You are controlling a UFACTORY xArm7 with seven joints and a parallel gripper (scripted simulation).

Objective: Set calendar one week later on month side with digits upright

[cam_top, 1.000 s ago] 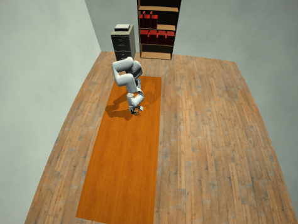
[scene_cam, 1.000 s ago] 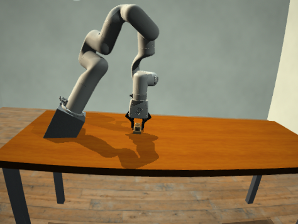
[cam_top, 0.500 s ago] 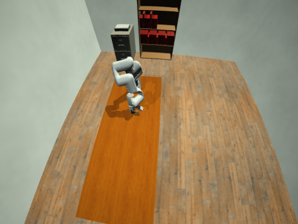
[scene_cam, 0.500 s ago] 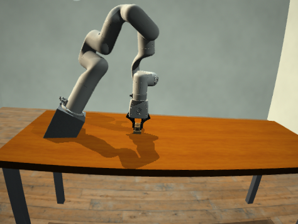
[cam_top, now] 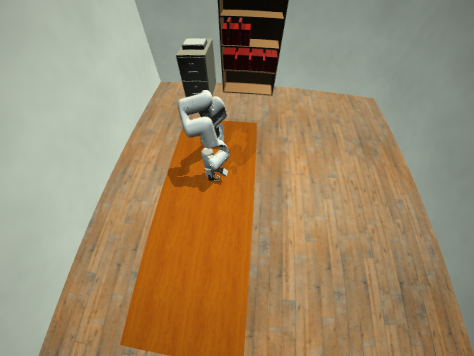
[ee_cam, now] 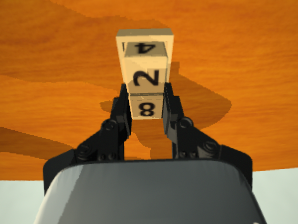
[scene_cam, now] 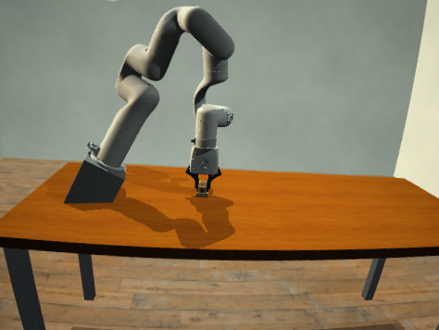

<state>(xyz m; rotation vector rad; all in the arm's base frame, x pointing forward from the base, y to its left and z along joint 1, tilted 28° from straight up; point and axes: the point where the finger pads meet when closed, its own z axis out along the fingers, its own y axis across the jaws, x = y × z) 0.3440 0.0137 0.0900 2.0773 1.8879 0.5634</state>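
My hand is 20 mm to the right of the wooden tray and 30 mm above it.
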